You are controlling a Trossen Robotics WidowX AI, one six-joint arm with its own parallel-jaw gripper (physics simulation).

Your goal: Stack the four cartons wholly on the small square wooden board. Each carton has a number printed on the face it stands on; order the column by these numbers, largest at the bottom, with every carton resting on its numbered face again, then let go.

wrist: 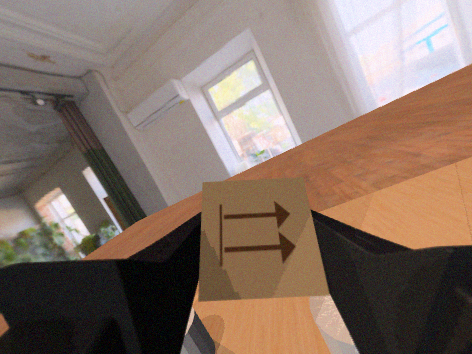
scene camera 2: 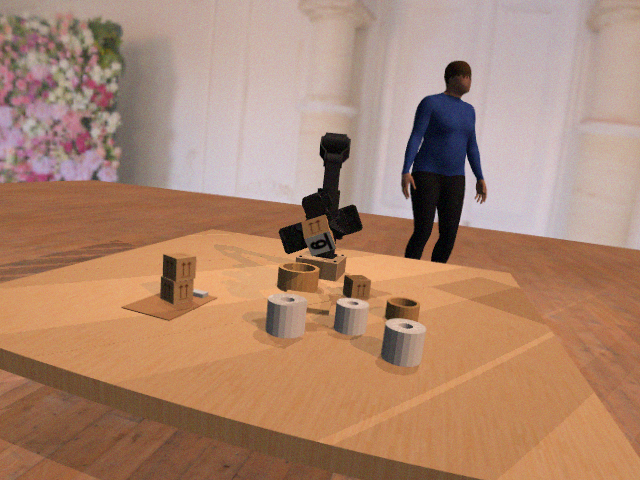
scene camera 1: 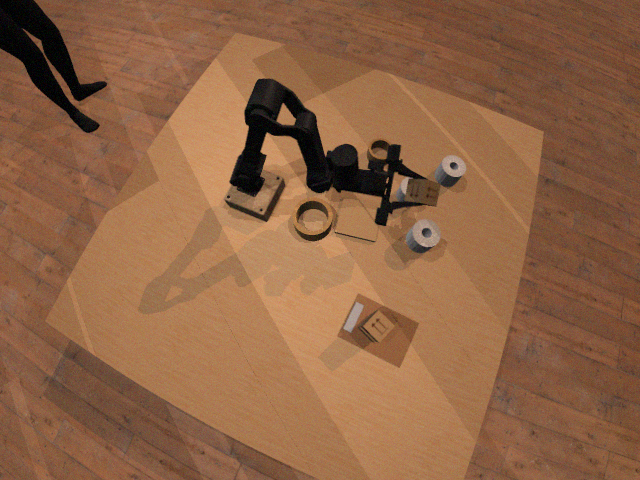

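Pixels of known places: gripper, fingertip midpoint: (wrist: 253, 216) (scene camera 2: 316, 229) (scene camera 1: 425, 192); arm's base at its link origin: (scene camera 2: 325, 255) (scene camera 1: 250, 184).
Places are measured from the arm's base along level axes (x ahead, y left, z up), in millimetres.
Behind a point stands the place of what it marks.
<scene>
My gripper (scene camera 1: 424, 191) {y 86, x 453, z 153 mm} (scene camera 2: 317, 235) {y 86, x 453, z 153 mm} (wrist: 253, 216) {y 86, x 453, z 153 mm} is shut on a carton (scene camera 1: 419, 190) {y 78, x 438, z 165 mm} (scene camera 2: 314, 226) {y 85, x 466, z 161 mm} (wrist: 260, 225) {y 78, x 431, z 156 mm}, held tilted in the air above the paper rolls in the scene camera 1 view. Its white number face (scene camera 2: 319, 243) {y 100, x 472, z 128 mm} points toward scene camera 2 and down, with an underlined 6 or 9. The pale square board (scene camera 1: 355, 223) {y 24, x 325, z -45 mm} lies on the table beside the larger ring, with no carton on it. Two cartons (scene camera 1: 378, 325) {y -227, x 474, z 53 mm} (scene camera 2: 177, 279) {y -211, x 507, z 5 mm} stand stacked on the brown sheet. Another carton (scene camera 2: 356, 287) {y 148, x 226, z -22 mm} stands near the arm's base, hidden in the scene camera 1 view. Their numbers are hidden.
Three white rolls (scene camera 1: 450, 171) {y 276, x 530, z 8 mm} (scene camera 1: 422, 236) {y 42, x 509, z 12 mm} (scene camera 1: 402, 190) {y 156, x 415, z 3 mm} (scene camera 2: 285, 316) {y 68, x 556, z -11 mm} (scene camera 2: 351, 316) {y 185, x 473, z -15 mm} (scene camera 2: 403, 342) {y 302, x 574, z -10 mm} stand upright. A larger ring (scene camera 1: 313, 220) (scene camera 2: 298, 279) {y -2, x 261, z -17 mm} and a smaller ring (scene camera 1: 373, 149) {y 298, x 283, z -55 mm} (scene camera 2: 402, 311) {y 282, x 349, z -26 mm} lie nearby. The brown sheet (scene camera 1: 400, 351) {y -261, x 573, z -55 mm} (scene camera 2: 168, 312) {y -197, x 559, z -55 mm} also bears a pale block (scene camera 1: 353, 317) {y -227, x 420, z -45 mm} (scene camera 2: 200, 293) {y -194, x 433, z -45 mm}.
</scene>
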